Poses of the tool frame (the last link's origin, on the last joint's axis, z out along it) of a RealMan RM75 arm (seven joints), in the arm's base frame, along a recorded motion.
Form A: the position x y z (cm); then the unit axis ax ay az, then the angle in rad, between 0 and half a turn.
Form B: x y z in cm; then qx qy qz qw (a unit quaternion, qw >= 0). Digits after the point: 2 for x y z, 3 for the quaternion.
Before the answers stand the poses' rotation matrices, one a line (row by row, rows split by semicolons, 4 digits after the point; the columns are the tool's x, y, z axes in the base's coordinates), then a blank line. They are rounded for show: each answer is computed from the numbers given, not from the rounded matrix.
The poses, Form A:
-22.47, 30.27, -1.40, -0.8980, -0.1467, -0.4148, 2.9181
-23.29, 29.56, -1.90, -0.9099, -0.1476, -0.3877, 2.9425
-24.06, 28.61, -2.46, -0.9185, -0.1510, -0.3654, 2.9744
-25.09, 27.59, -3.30, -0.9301, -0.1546, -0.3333, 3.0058
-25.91, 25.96, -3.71, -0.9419, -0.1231, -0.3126, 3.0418
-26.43, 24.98, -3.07, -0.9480, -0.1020, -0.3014, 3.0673
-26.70, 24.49, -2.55, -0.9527, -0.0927, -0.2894, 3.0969
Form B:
0.6176 0.3521 0.7032; 0.1683 -0.9326 0.3192; 0.7682 -0.0788 -0.6353
0.6592 0.3426 0.6694; 0.1893 -0.9371 0.2933; 0.7277 -0.0666 -0.6826
0.6895 0.3363 0.6415; 0.2147 -0.9408 0.2624; 0.6917 -0.0433 -0.7209
0.7313 0.3314 0.5962; 0.2411 -0.9432 0.2285; 0.6380 -0.0233 -0.7697
0.7748 0.2625 0.5751; 0.2002 -0.9648 0.1706; 0.5996 -0.0171 -0.8001
0.7978 0.2155 0.5631; 0.1708 -0.9765 0.1318; 0.5783 -0.0090 -0.8158
0.8154 0.1895 0.5470; 0.1636 -0.9818 0.0962; 0.5553 0.0111 -0.8316

-22.47, 30.27, -1.40, -0.892, -0.146, -0.412, 0.112
-23.29, 29.56, -1.90, -0.905, -0.147, -0.386, 0.099
-24.06, 28.61, -2.46, -0.915, -0.150, -0.364, 0.083
-25.09, 27.59, -3.30, -0.928, -0.154, -0.333, 0.068
-25.91, 25.96, -3.71, -0.941, -0.123, -0.312, 0.050
-26.43, 24.98, -3.07, -0.947, -0.102, -0.301, 0.037
-26.70, 24.49, -2.55, -0.952, -0.093, -0.289, 0.022

